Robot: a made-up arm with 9 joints. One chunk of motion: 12 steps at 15 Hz.
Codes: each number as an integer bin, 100 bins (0 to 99) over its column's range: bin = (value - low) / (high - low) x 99, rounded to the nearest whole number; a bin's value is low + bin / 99 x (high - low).
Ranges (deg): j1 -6..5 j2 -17..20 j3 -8..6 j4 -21..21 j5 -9..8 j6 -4..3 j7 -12..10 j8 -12..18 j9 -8..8
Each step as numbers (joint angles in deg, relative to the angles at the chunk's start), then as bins.
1 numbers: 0.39 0.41 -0.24 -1.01 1.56 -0.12 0.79 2.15 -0.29
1 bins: 58 47 55 47 61 55 58 47 48
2 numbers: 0.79 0.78 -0.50 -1.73 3.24 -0.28 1.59 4.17 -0.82
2 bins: 61 48 53 45 71 53 61 53 44
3 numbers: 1.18 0.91 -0.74 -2.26 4.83 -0.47 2.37 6.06 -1.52
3 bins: 65 48 51 44 81 50 65 60 40
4 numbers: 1.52 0.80 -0.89 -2.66 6.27 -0.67 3.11 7.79 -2.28
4 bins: 68 48 50 43 89 47 68 65 35
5 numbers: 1.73 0.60 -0.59 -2.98 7.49 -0.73 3.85 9.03 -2.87
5 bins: 70 47 52 42 96 46 71 69 32
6 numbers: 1.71 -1.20 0.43 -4.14 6.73 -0.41 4.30 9.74 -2.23
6 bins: 69 42 60 40 92 51 73 72 36
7 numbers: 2.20 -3.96 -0.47 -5.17 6.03 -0.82 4.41 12.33 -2.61
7 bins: 74 35 53 37 88 45 74 80 33
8 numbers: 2.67 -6.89 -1.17 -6.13 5.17 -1.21 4.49 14.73 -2.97
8 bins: 78 27 48 35 83 39 74 88 31
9 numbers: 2.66 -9.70 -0.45 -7.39 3.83 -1.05 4.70 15.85 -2.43
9 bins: 78 20 53 32 75 42 75 92 34
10 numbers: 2.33 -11.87 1.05 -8.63 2.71 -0.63 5.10 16.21 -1.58
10 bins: 75 14 64 29 68 48 77 93 40
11 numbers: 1.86 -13.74 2.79 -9.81 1.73 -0.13 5.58 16.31 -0.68
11 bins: 71 9 76 26 62 55 79 93 45
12 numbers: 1.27 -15.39 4.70 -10.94 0.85 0.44 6.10 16.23 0.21
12 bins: 65 4 90 24 57 63 81 93 51
